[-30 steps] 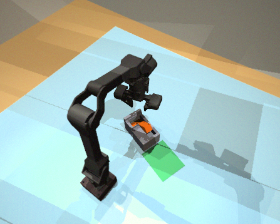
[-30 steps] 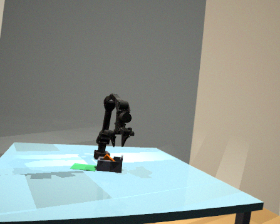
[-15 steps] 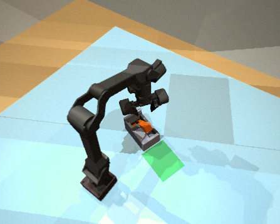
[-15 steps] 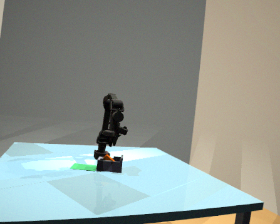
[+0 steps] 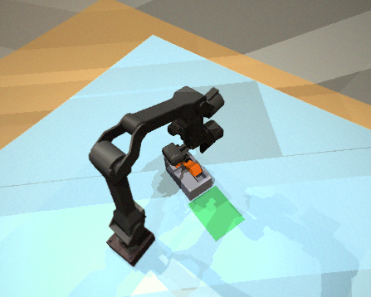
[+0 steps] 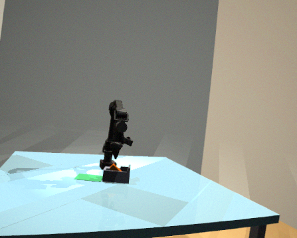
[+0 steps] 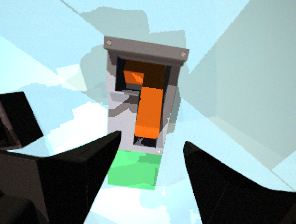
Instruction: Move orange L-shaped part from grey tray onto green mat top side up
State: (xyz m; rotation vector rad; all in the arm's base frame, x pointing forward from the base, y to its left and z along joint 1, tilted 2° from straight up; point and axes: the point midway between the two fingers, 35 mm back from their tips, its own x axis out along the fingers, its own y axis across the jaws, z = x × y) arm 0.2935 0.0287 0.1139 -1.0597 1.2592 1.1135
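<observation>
Now: gripper tip 1 cm past the orange l-shaped part, 4 cm to the right of it and 9 cm above it. From my gripper tip the other things lie so: green mat (4 cm behind, 14 cm to the right, 15 cm below).
</observation>
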